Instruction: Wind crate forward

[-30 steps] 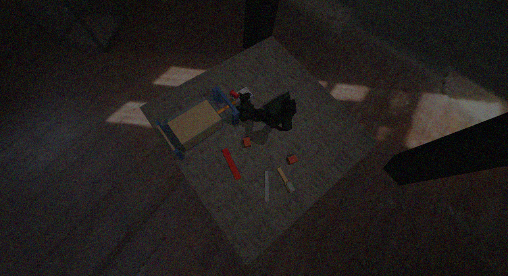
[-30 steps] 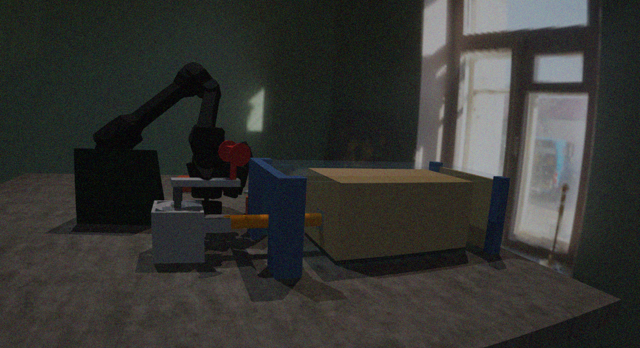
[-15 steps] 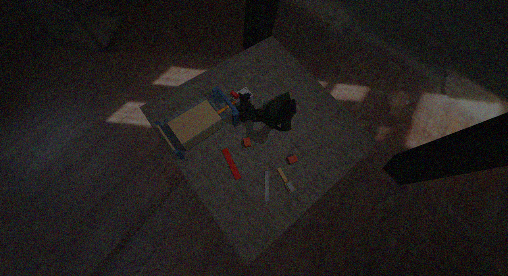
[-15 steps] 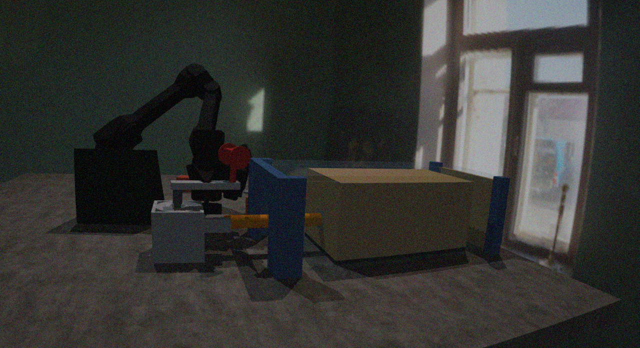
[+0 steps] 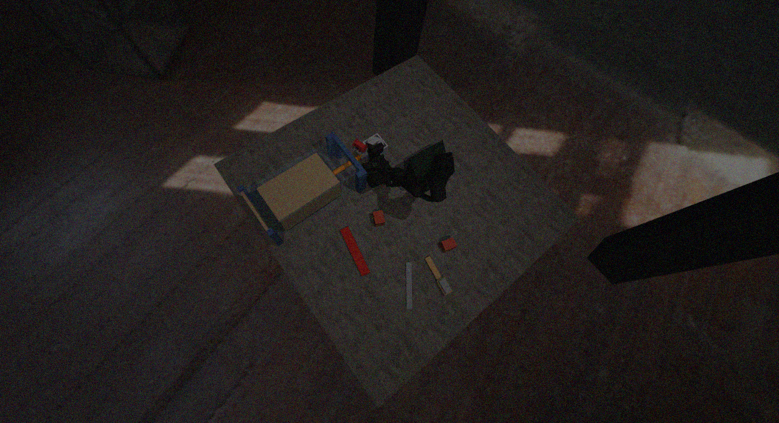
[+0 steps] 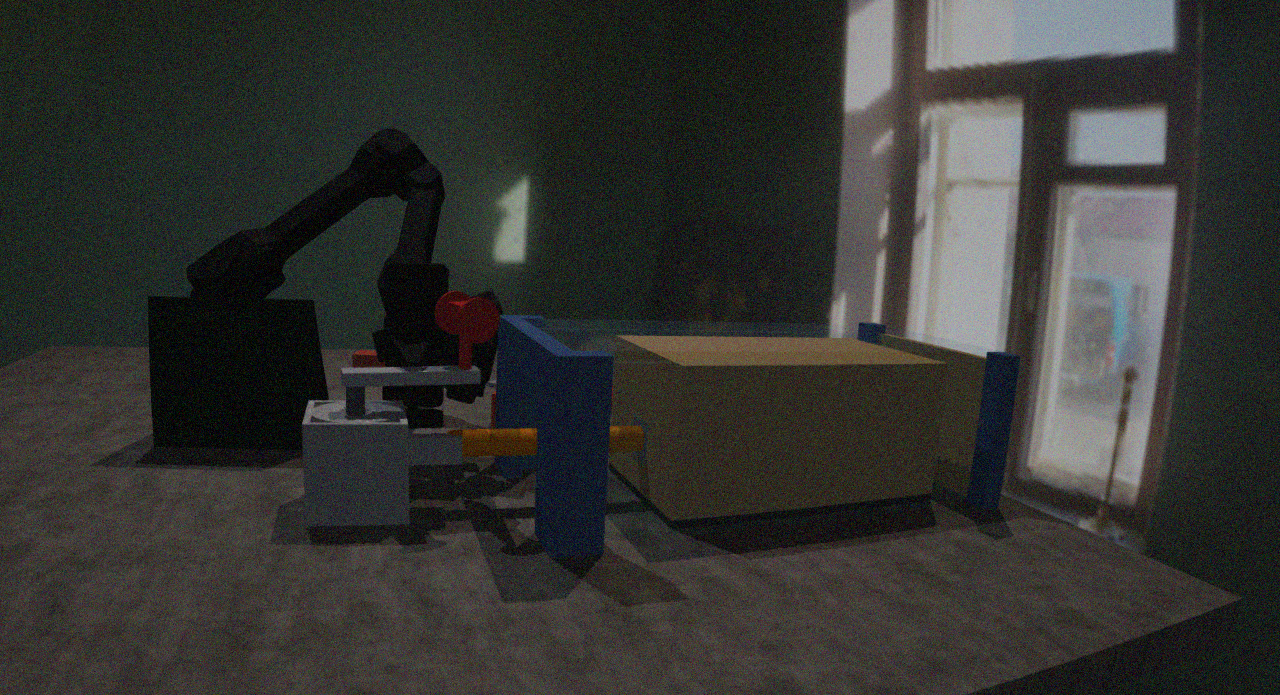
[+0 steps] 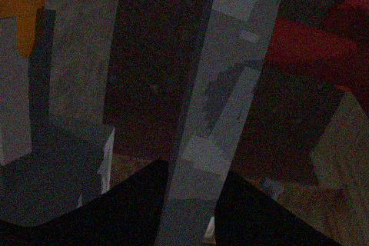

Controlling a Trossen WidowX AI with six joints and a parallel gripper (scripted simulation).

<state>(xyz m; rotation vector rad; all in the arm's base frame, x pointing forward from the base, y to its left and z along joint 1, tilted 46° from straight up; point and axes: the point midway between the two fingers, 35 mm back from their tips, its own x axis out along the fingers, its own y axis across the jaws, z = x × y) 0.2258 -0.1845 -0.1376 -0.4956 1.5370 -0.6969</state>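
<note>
Now: gripper tip 1 cm short of the crank handle, 1 cm to the right of it and 1 cm below it. The rest, counted from my gripper tip: blue frame 11 cm ahead, 2 cm below; then grey winch 7 cm behind, 9 cm below; then red knob 5 cm ahead, 1 cm to the left, 4 cm above.
</note>
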